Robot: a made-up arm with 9 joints. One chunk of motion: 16 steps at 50 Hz.
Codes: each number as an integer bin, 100 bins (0 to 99) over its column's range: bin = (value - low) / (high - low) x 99, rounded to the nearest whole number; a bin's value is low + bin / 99 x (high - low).
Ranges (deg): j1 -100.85..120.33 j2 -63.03..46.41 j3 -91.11..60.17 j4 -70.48..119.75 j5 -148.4..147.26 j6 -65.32..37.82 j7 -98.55..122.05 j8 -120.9..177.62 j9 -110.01..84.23
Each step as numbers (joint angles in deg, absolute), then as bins.
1 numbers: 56.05 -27.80 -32.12 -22.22 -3.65 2.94 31.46 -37.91 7.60
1 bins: 70 32 39 25 48 66 58 28 60
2 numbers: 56.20 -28.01 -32.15 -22.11 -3.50 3.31 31.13 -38.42 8.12
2 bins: 70 32 39 25 49 66 58 27 60
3 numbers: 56.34 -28.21 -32.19 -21.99 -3.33 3.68 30.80 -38.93 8.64
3 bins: 70 31 39 25 49 66 58 27 60
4 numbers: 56.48 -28.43 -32.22 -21.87 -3.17 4.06 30.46 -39.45 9.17
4 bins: 70 31 39 25 49 67 58 27 61
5 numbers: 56.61 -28.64 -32.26 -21.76 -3.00 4.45 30.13 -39.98 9.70
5 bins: 70 31 39 25 49 67 58 27 61
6 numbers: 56.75 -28.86 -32.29 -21.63 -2.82 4.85 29.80 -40.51 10.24
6 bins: 71 31 38 25 49 67 58 27 61
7 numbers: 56.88 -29.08 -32.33 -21.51 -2.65 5.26 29.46 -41.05 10.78
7 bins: 71 31 38 25 49 68 57 26 62
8 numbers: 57.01 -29.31 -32.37 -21.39 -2.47 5.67 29.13 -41.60 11.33
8 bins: 71 31 38 26 49 68 57 26 62
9 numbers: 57.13 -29.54 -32.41 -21.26 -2.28 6.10 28.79 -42.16 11.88
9 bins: 71 30 38 26 49 69 57 26 62
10 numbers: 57.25 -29.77 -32.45 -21.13 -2.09 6.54 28.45 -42.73 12.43
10 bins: 71 30 38 26 49 69 57 26 62
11 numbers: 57.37 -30.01 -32.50 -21.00 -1.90 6.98 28.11 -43.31 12.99
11 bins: 71 30 38 26 49 69 57 26 63
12 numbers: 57.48 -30.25 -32.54 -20.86 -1.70 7.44 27.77 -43.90 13.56
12 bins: 71 30 38 26 49 70 57 26 63
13 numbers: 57.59 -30.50 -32.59 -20.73 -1.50 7.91 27.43 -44.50 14.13
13 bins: 71 29 38 26 49 70 57 25 63
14 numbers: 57.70 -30.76 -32.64 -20.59 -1.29 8.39 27.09 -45.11 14.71
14 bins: 71 29 38 26 49 71 56 25 64
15 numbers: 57.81 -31.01 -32.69 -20.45 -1.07 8.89 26.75 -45.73 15.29
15 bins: 71 29 38 26 49 71 56 25 64
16 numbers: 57.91 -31.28 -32.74 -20.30 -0.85 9.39 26.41 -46.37 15.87
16 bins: 71 29 38 26 49 72 56 25 64
